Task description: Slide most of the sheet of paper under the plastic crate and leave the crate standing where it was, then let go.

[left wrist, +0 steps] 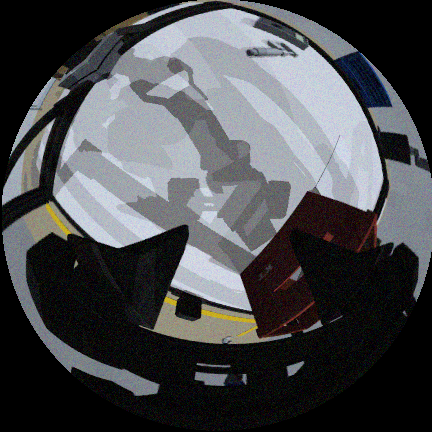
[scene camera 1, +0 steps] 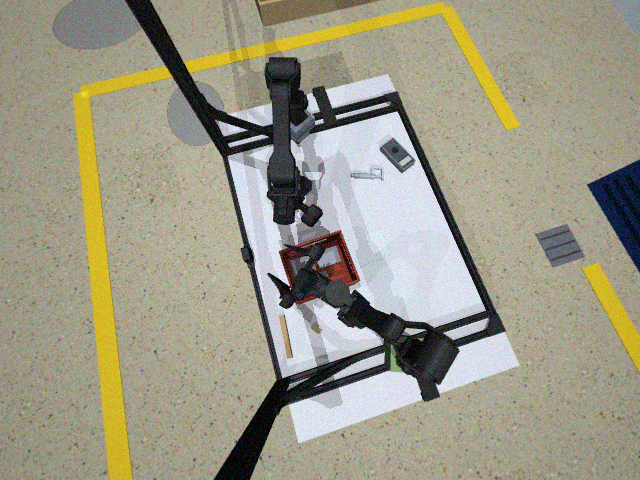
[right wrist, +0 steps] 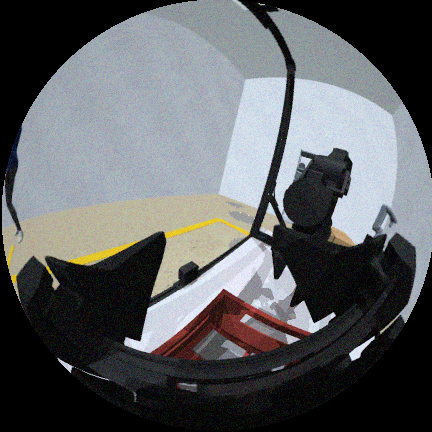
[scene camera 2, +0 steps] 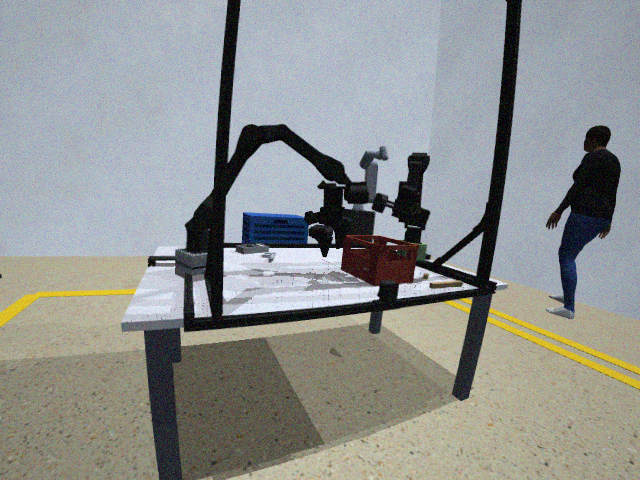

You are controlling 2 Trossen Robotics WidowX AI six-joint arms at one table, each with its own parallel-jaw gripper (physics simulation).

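The red plastic crate (scene camera 1: 349, 263) (scene camera 2: 379, 263) (left wrist: 310, 215) (right wrist: 250, 330) stands upright on the white table. The white sheet hardly stands out from the table. A thin faint line (scene camera 1: 374, 258) (left wrist: 331, 161), perhaps its edge, runs out from the crate; how much paper lies under the crate I cannot tell. My left gripper (scene camera 2: 324, 246) (left wrist: 241, 232) is open and empty, pointing down beside the crate, left of it in scene camera 2; its arm hides the fingers in scene camera 1. My right gripper (scene camera 1: 277, 259) (right wrist: 220, 233) is open and empty, high over the crate's left side in scene camera 1.
A dark device (scene camera 1: 397, 153) (scene camera 2: 251, 248) (left wrist: 282, 32) and a grey tool (scene camera 1: 368, 173) (scene camera 2: 268, 256) (left wrist: 272, 51) lie on the table. A wooden strip (scene camera 1: 285, 336) (scene camera 2: 445, 284) and a small brown piece (scene camera 1: 316, 328) lie below the crate in scene camera 1. Black rails edge the table.
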